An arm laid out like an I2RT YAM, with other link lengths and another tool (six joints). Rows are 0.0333 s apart.
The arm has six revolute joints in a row. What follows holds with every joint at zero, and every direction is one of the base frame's. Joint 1 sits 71.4 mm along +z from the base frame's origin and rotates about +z. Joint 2 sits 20.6 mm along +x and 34.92 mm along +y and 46.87 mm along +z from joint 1 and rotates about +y. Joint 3 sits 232.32 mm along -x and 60.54 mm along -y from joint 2 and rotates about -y. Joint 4 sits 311.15 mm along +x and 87.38 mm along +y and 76.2 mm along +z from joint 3 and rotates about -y. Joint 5 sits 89.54 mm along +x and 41.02 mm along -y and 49.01 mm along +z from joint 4 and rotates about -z. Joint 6 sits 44.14 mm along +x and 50.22 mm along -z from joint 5 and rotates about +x. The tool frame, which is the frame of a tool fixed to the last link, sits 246 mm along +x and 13 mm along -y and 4 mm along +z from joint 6; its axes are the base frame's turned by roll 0.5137, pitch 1.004 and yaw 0.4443 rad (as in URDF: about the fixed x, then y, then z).
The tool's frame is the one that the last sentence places.
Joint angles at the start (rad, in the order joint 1, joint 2, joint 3, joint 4, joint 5, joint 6):
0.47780 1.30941 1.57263 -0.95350 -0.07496 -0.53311
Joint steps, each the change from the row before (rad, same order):
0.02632 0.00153 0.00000 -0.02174 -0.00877 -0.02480
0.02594 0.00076 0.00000 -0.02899 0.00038 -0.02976
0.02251 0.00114 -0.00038 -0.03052 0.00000 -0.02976
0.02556 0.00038 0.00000 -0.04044 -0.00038 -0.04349
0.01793 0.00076 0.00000 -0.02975 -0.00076 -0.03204
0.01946 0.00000 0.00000 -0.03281 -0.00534 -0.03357
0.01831 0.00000 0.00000 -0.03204 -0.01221 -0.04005
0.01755 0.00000 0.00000 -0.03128 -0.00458 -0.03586
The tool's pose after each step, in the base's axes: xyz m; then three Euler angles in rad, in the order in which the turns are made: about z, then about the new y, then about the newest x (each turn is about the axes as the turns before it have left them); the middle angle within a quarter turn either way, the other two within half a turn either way. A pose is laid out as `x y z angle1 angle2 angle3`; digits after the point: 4 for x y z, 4 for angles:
0.4506 0.2898 0.2554 -1.7408 1.2994 -2.4814
0.4369 0.2981 0.2469 -1.7198 1.2649 -2.5069
0.4235 0.3042 0.2377 -1.7048 1.2296 -2.5363
0.4066 0.3097 0.2267 -1.6737 1.1828 -2.5639
0.3941 0.3130 0.2187 -1.6515 1.1490 -2.5854
0.3793 0.3169 0.2107 -1.6294 1.1165 -2.6143
0.3637 0.3216 0.2032 -1.5972 1.0870 -2.6423
0.3496 0.3237 0.1961 -1.5686 1.0561 -2.6653

